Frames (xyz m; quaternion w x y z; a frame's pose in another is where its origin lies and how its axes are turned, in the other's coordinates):
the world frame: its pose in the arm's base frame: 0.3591 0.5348 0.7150 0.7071 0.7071 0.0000 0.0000
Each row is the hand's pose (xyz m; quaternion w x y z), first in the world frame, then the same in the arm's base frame.
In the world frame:
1: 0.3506 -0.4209 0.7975 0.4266 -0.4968 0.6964 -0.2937
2: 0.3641 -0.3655 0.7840 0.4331 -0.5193 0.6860 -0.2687
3: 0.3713 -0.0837 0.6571 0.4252 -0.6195 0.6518 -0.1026
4: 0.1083 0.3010 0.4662 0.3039 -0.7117 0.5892 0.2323
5: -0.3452 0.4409 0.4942 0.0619 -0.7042 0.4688 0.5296
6: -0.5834 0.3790 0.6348 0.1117 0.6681 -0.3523 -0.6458
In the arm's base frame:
1: 0.7097 -0.2627 0.2941 0.6529 -0.0496 0.7001 0.2847
2: 0.7232 -0.2492 0.3495 0.6734 -0.0610 0.6751 0.2951
3: 0.7304 -0.1223 0.6313 0.7387 -0.1374 0.5335 0.3884
4: 0.4674 0.0686 1.0160 0.7181 -0.2884 0.2524 0.5809
5: 0.0139 0.0406 1.1559 0.5417 -0.4542 -0.0430 0.7060
6: -0.2243 -0.1000 1.0940 0.3934 -0.5514 -0.2075 0.7058

